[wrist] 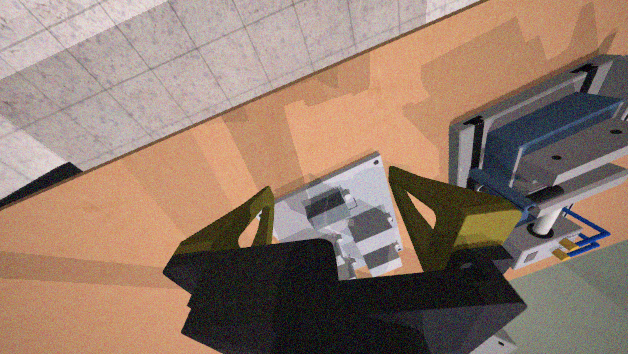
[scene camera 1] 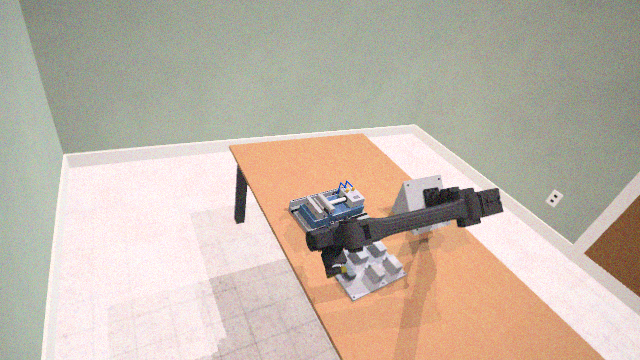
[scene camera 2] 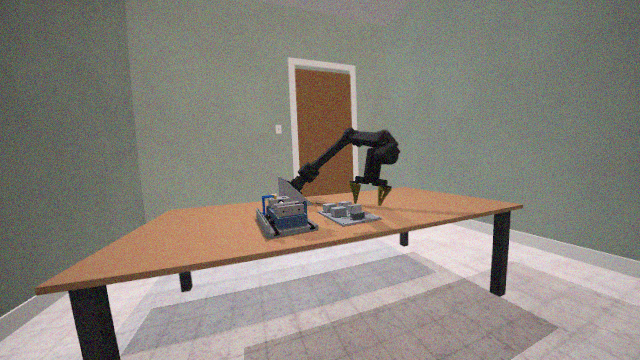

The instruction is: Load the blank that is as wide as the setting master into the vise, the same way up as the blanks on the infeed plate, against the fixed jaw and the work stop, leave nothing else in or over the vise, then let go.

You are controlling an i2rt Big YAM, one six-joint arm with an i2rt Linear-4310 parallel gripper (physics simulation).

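Frame: origin at the arm's base, x ahead, y left, z up, level; centimetres.
Seen in the pictures: gripper, between the fingertips: (wrist: pixel 328 182) (scene camera 1: pixel 324 264) (scene camera 2: pixel 367 204); arm's base, origin of its link: (scene camera 1: pixel 431 201) (scene camera 2: pixel 293 188).
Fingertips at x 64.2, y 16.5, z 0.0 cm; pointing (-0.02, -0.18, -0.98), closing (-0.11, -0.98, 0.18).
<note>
Offsets run from my fingertips to a thing's middle. "*": to the spot under its first point.
My gripper (scene camera 2: pixel 368 203) (wrist: pixel 328 182) is open and empty, above the infeed plate {dx -19.1, dy +0.4, dz -8.5 cm} (scene camera 1: pixel 355 293) (wrist: pixel 369 171). Several grey blocks stand on this plate. A darker block {dx -10.5, dy +1.2, dz -6.8 cm} (scene camera 2: pixel 357 215) (wrist: pixel 327 204) is near its front edge, and a lighter block {dx -20.1, dy +4.8, dz -6.3 cm} (scene camera 1: pixel 374 273) stands farther in. The wrist view hides part of the plate behind the gripper body. The vise {dx -19.3, dy -28.8, dz -3.9 cm} (scene camera 1: pixel 332 216) (scene camera 2: pixel 291 220) (wrist: pixel 532 134) has a blue body and grey jaws, and stands beside the plate. No block can be made out between its jaws. I cannot tell which block matches the setting master's width.
A white upright panel (scene camera 1: pixel 415 192) stands by the arm's base. Blue hoses {* dx -29.7, dy -36.3, dz +0.2 cm} (scene camera 1: pixel 346 185) (wrist: pixel 585 222) rise from the vise's end housing. The wooden table's edge (scene camera 1: pixel 280 240) (wrist: pixel 250 103) runs close to the plate and vise. The arm reaches over the table beside the vise.
</note>
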